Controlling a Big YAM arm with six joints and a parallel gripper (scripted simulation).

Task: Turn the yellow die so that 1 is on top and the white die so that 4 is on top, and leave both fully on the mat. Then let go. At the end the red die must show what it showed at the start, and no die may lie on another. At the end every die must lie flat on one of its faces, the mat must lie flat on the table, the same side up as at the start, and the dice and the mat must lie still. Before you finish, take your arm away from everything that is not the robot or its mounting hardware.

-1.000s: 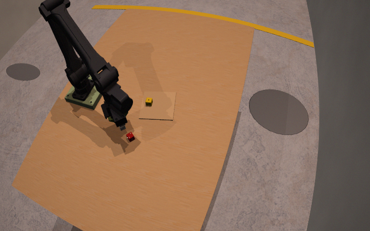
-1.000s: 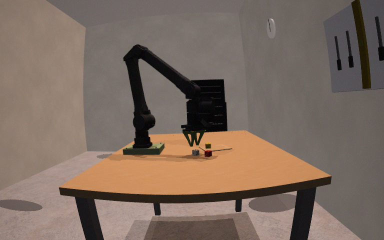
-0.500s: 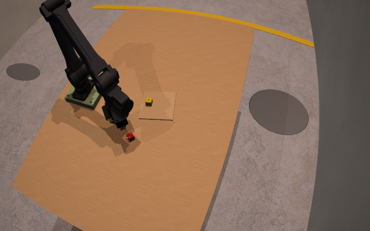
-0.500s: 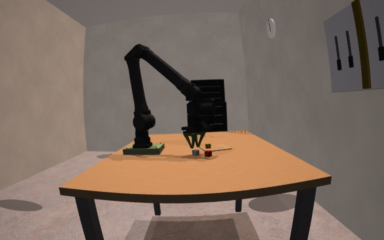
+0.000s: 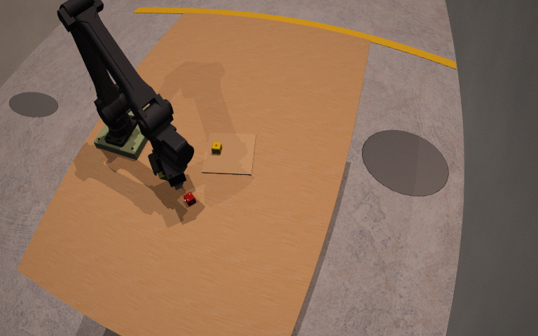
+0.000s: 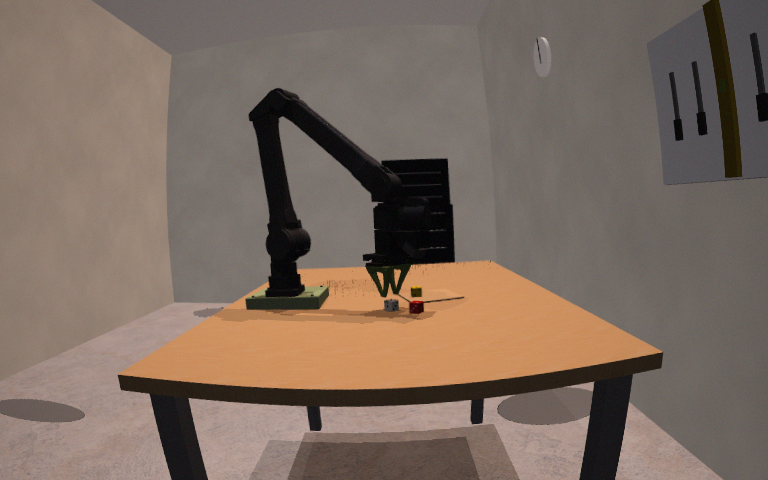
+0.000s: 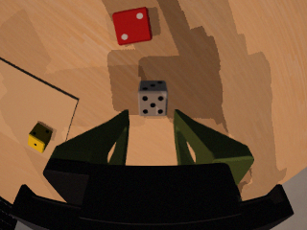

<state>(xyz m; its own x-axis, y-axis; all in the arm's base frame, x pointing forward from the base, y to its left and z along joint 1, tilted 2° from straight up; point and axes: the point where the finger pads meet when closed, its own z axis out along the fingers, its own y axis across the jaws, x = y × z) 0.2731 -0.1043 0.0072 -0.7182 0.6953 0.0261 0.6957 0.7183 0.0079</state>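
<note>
Now: hand 30 mm above the white die. Round my hand: yellow die: 140 mm to the left, 70 mm ahead, 30 mm below; tan mat: 140 mm to the left, 100 mm ahead, 40 mm below; red die: 60 mm ahead, 40 mm to the right, 30 mm below.
</note>
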